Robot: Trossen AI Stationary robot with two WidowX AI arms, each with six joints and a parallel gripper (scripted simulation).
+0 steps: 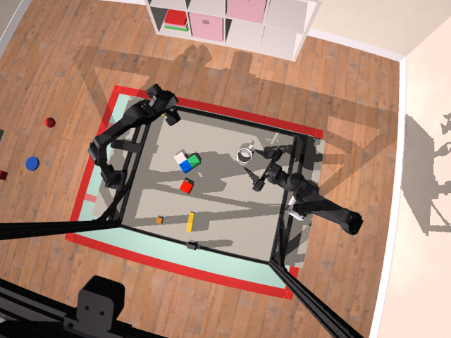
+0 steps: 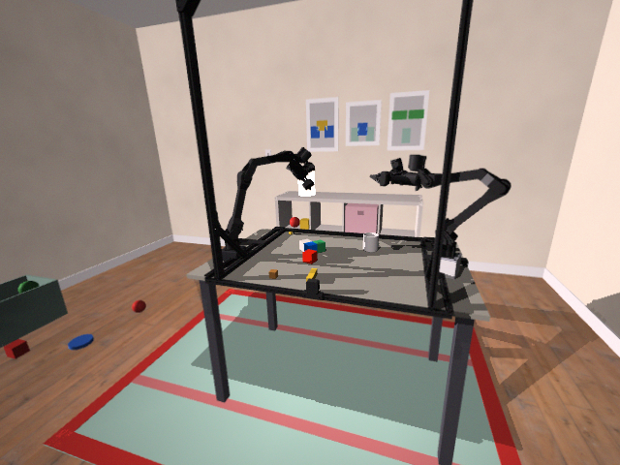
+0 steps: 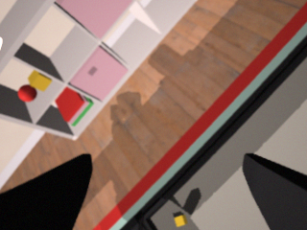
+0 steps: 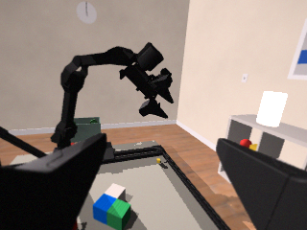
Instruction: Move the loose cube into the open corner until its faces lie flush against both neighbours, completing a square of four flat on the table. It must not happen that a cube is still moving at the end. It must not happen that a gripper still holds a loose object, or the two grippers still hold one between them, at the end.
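Now: the red cube 340 mm behind my left hand, 320 mm below it and 100 mm to the right of it. Also, from my left hand: green cube 320 mm below, 190 mm behind, 110 mm to the right; blue cube 320 mm below, 230 mm behind, 80 mm to the right; white cube 320 mm below, 190 mm behind, 40 mm to the right.
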